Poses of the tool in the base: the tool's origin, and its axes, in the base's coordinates. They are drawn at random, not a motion.
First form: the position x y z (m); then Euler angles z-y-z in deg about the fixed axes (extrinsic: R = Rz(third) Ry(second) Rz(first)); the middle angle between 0 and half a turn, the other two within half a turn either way.
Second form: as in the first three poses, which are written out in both.
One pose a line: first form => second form
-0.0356, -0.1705, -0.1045, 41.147, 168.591, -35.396 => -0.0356, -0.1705, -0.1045, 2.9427, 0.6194, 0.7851, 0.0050
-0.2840, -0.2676, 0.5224, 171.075, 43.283, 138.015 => -0.2840, -0.2676, 0.5224, 1.1497, -0.1930, -0.6503, -0.7348
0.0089, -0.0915, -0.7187, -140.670, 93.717, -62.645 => 0.0089, -0.0915, -0.7187, 2.8644, 0.4638, -0.5724, 0.6762
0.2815, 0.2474, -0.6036, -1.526, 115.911, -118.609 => 0.2815, 0.2474, -0.6036, 2.6057, 0.7498, 0.4587, -0.4768
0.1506, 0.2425, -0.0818, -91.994, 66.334, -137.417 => 0.1506, 0.2425, -0.0818, 2.4267, -0.2255, -0.5387, 0.8118
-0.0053, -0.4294, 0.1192, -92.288, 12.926, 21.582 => -0.0053, -0.4294, 0.1192, 1.2519, -0.1610, 0.1048, -0.9814
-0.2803, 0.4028, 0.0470, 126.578, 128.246, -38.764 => -0.2803, 0.4028, 0.0470, 2.5019, 0.9401, 0.1209, 0.3188
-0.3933, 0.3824, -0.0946, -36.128, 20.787, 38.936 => -0.3933, 0.3824, -0.0946, 0.3661, -0.6038, 0.7860, 0.1324
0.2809, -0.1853, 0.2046, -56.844, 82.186, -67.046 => 0.2809, -0.1853, 0.2046, 2.4169, 0.0625, 0.7001, -0.7113
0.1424, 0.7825, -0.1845, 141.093, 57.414, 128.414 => 0.1424, 0.7825, -0.1845, 1.8104, -0.0674, -0.6069, -0.7919
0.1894, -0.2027, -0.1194, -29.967, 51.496, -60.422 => 0.1894, -0.2027, -0.1194, 1.7663, 0.1477, 0.5424, -0.8270
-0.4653, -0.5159, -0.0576, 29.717, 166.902, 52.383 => -0.4653, -0.5159, -0.0576, 2.9694, -0.1960, 0.9777, 0.0752
